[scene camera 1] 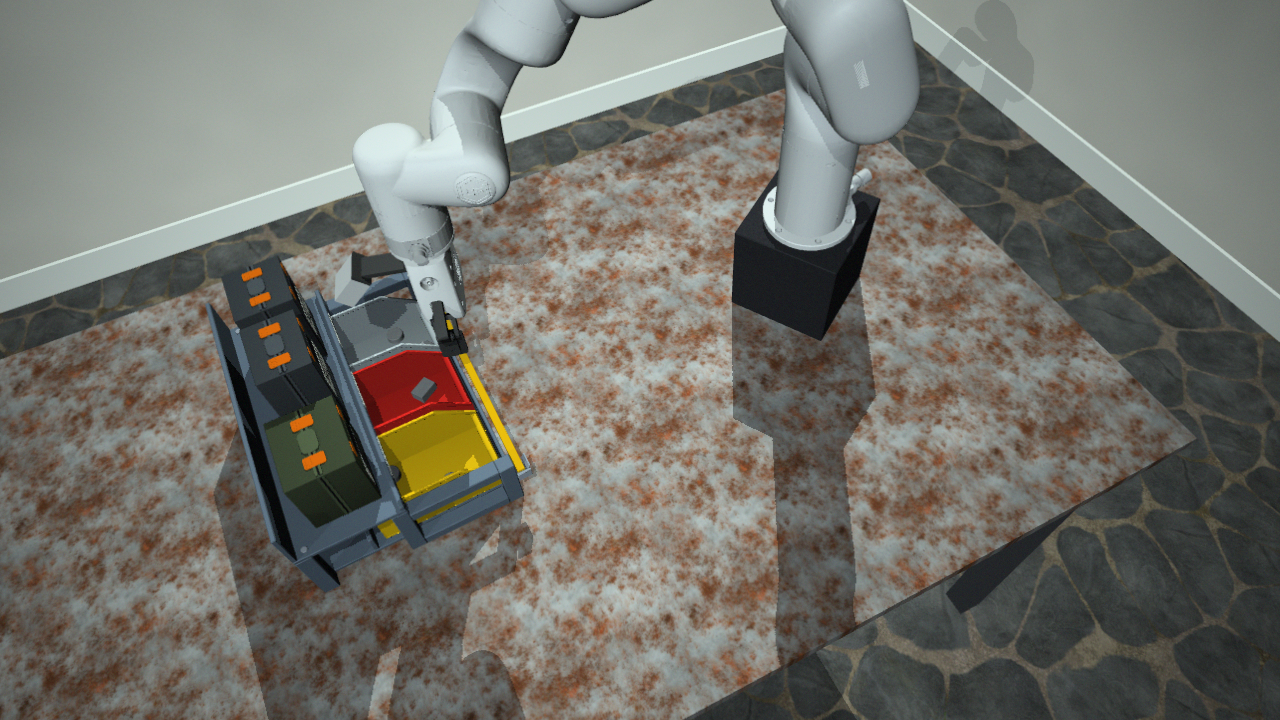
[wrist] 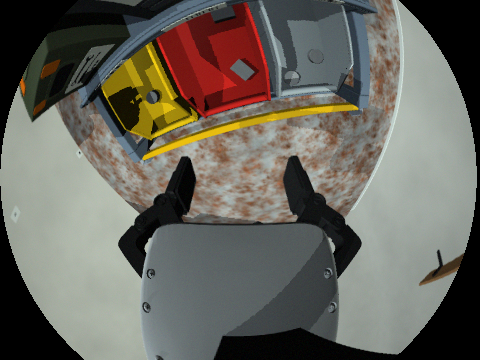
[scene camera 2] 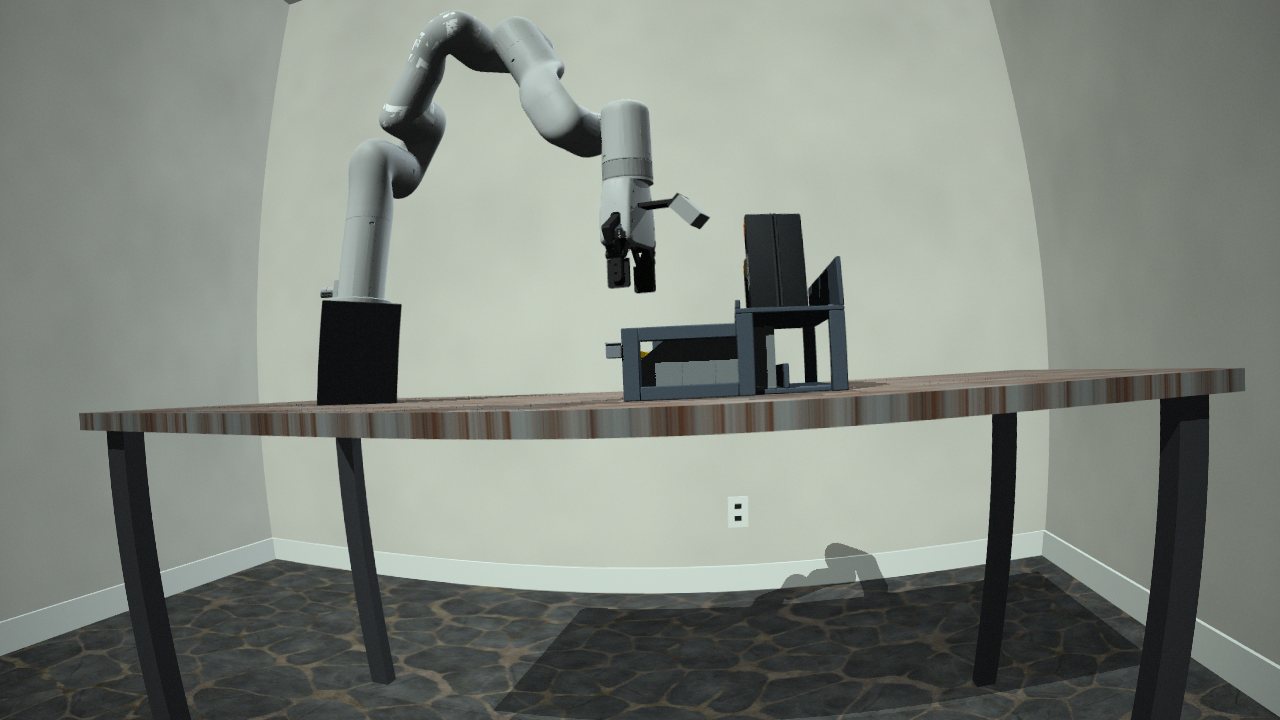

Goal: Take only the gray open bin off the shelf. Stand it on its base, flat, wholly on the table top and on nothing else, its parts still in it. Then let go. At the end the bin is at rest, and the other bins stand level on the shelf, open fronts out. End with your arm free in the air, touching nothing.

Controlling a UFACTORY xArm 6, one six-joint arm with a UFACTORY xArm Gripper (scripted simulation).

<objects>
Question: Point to a gray open bin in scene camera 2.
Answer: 698, 361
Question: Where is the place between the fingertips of my gripper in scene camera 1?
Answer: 453, 325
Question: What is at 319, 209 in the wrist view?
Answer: My gripper.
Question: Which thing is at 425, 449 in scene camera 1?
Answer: A yellow bin.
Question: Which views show my gripper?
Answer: Scene camera 1, the wrist view and scene camera 2: all of them.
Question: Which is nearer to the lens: the red bin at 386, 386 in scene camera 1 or the yellow strip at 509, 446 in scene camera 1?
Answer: The yellow strip.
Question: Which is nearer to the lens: the gray open bin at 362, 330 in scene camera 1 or the yellow strip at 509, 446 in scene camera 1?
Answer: The yellow strip.
</objects>
